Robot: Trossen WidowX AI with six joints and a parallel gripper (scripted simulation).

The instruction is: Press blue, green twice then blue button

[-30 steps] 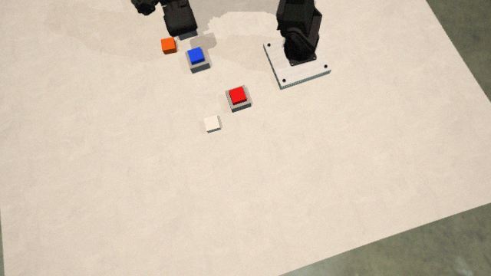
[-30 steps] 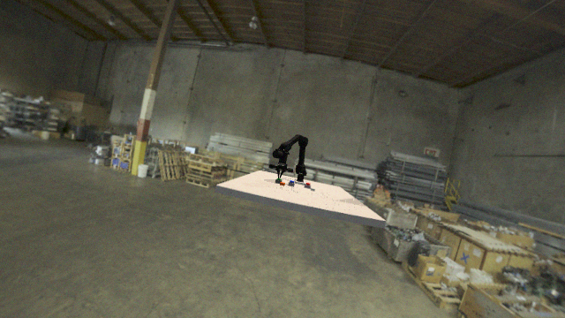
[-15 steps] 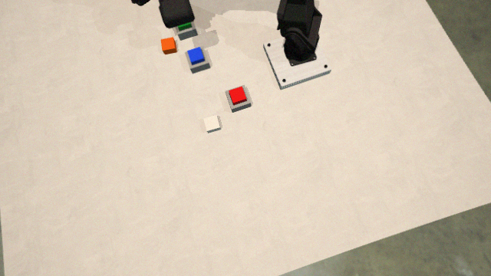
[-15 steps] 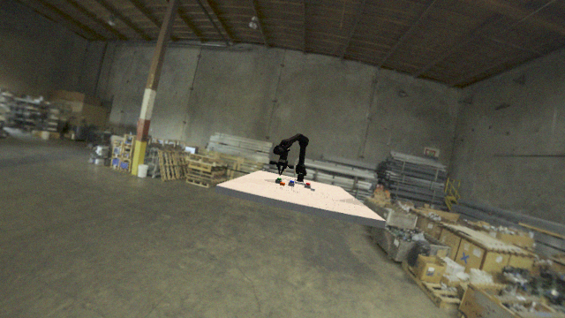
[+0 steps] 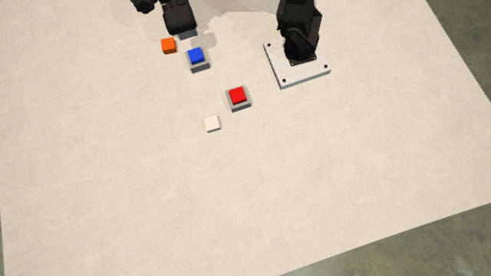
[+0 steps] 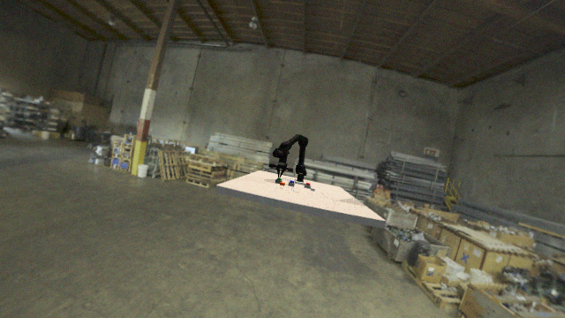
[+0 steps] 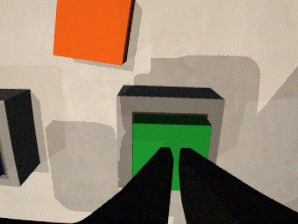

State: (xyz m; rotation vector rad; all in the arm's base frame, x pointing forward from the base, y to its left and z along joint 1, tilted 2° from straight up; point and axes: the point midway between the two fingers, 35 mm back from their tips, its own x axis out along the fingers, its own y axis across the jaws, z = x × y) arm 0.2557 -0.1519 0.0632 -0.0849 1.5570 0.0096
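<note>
My gripper tip is 100 mm to the right of the blue button, 10 mm past it and 10 mm above it. From my gripper tip the other things lie so: orange block (50 mm ahead, 40 mm to the left, 30 mm below); red button (230 mm to the left, 80 mm behind, 10 mm below); white block (270 mm to the left, 30 mm below, 10 mm behind).
</note>
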